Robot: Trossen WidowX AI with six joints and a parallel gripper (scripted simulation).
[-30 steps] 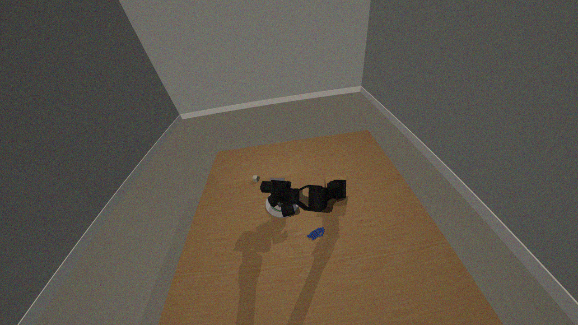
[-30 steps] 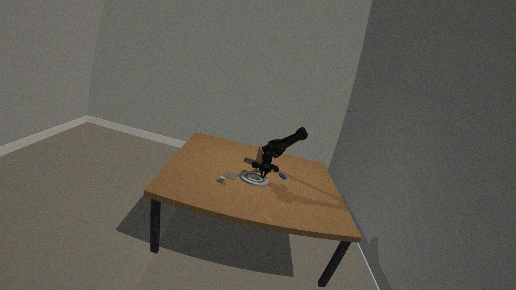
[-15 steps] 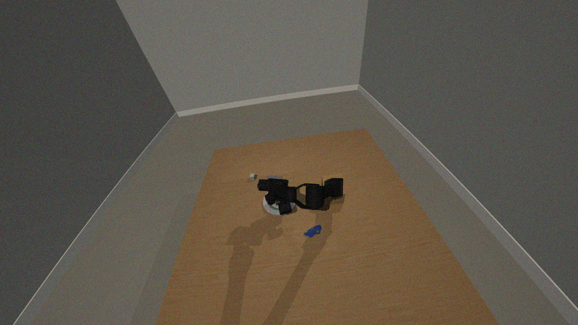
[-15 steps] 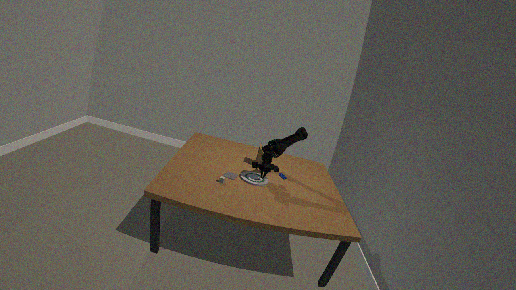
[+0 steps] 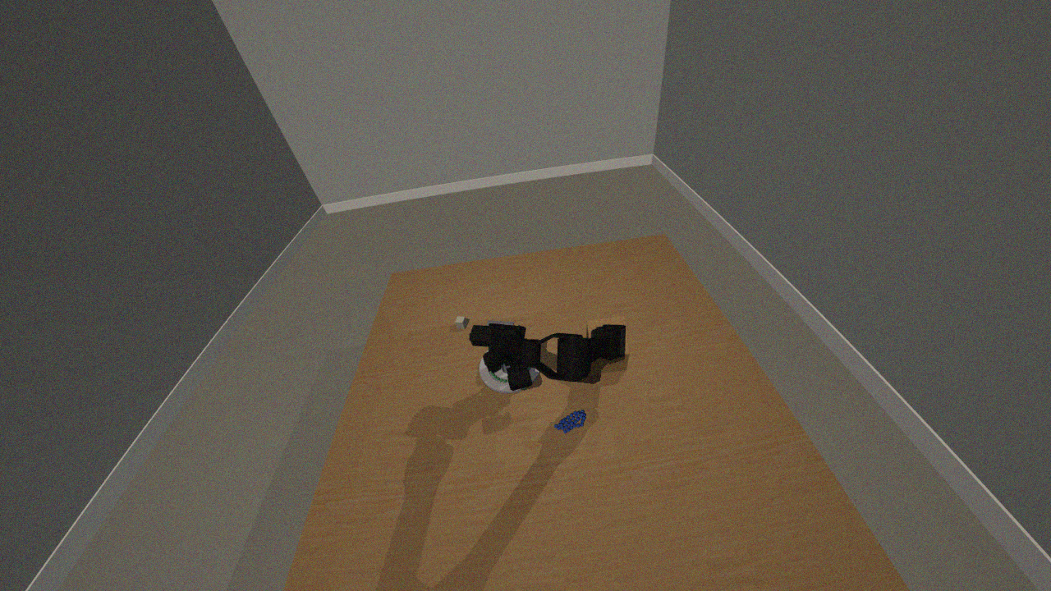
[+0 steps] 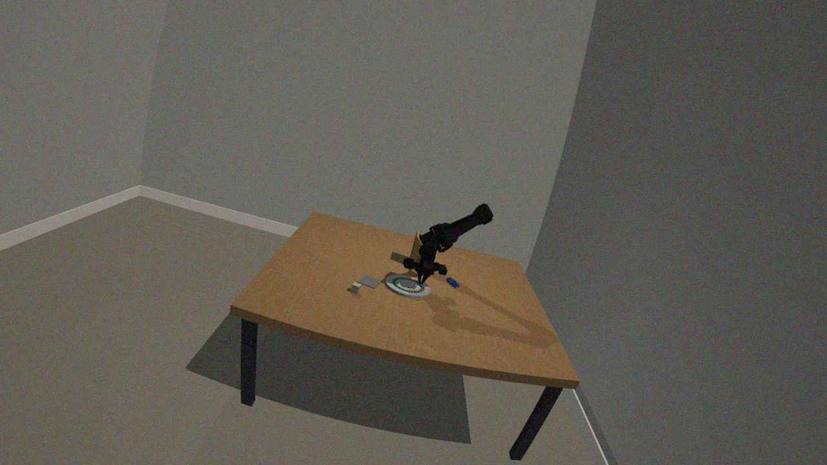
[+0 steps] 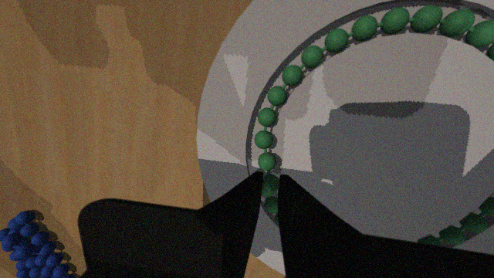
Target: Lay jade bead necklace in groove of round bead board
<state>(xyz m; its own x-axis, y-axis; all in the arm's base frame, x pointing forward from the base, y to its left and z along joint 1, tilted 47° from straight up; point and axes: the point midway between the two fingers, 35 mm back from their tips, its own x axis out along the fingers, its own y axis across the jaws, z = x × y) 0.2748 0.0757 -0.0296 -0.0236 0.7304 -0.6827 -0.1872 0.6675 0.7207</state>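
My gripper tip is now 30 mm short of the round bead board, 50 mm to the left of it and 10 mm above it. From my gripper tip the other things lie so: pale block: 210 mm ahead, 250 mm to the right; then flat grey plate: 70 mm ahead, 220 mm to the right, 20 mm below.
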